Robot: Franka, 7 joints.
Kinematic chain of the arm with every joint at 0, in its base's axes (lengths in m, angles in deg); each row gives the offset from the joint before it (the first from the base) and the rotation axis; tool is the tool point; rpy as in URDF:
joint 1: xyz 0 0 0.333 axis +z
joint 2: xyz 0 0 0 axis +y
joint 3: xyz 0 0 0.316 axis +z
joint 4: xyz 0.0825 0 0 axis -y
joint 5: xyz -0.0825 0 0.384 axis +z
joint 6: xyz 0 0 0 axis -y
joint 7: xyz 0.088 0 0 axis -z
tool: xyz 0 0 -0.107 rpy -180 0 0
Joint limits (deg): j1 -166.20..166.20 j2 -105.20..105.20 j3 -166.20..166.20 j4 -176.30..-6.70 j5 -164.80..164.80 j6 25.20..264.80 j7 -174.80..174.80
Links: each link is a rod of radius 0.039 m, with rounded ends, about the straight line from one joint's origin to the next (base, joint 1, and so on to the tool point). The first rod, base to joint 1, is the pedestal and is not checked.
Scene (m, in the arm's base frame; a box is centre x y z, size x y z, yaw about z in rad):
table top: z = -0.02
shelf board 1: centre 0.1 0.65 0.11 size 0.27 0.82 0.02 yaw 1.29
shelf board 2: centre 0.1 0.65 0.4 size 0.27 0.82 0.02 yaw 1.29
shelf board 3: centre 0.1 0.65 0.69 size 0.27 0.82 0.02 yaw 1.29
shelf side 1: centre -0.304 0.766 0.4 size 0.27 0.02 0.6 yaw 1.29
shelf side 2: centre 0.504 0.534 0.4 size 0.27 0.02 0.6 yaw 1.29
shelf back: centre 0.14 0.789 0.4 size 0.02 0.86 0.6 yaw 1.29
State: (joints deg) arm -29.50 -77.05 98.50 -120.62 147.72 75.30 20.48
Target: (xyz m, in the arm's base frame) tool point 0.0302 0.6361 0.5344
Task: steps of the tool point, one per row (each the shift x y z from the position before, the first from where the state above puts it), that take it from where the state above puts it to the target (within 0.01 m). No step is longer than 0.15 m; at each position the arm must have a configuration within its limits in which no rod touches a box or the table.
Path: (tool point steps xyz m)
1: -0.0275 -0.0676 0.0067
2: -0.0217 -0.0756 -0.0005
3: -0.0158 -0.0823 -0.0062
4: 0.0144 0.0259 0.0908
5: 0.0004 0.0019 0.0992
6: -0.0142 -0.0242 0.0999
7: 0.0124 0.0701 0.0013
8: 0.0171 0.0661 -0.0029
9: 0.0202 0.0597 -0.0022
10: 0.0216 0.0514 0.0038

